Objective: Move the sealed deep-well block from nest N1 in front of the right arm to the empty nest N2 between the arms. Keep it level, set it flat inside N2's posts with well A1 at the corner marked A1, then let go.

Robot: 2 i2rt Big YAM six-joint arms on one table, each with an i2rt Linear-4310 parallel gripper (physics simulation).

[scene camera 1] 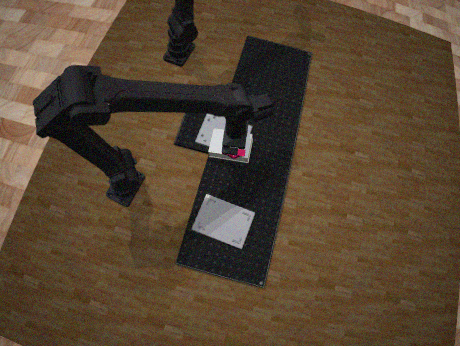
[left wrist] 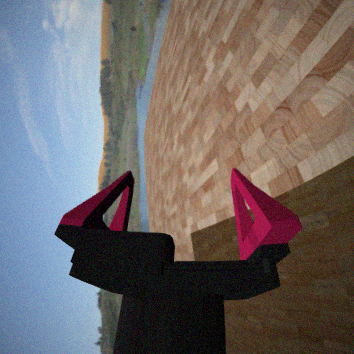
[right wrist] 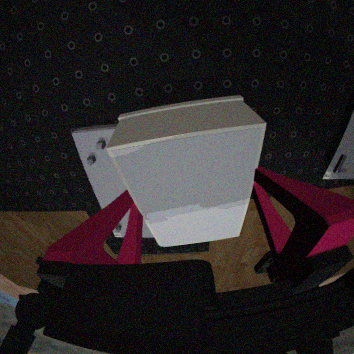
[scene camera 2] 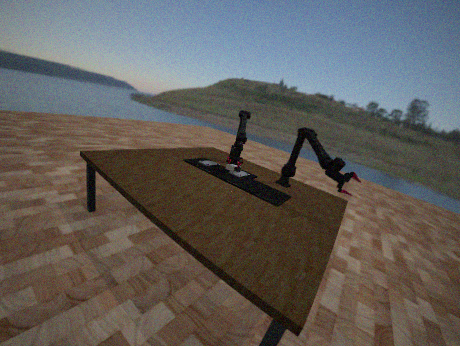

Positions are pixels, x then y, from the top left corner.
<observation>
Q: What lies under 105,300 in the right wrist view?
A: The right gripper.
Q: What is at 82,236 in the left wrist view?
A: The left gripper.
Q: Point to a white block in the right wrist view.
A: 189,166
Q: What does the left gripper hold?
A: Nothing.
</observation>
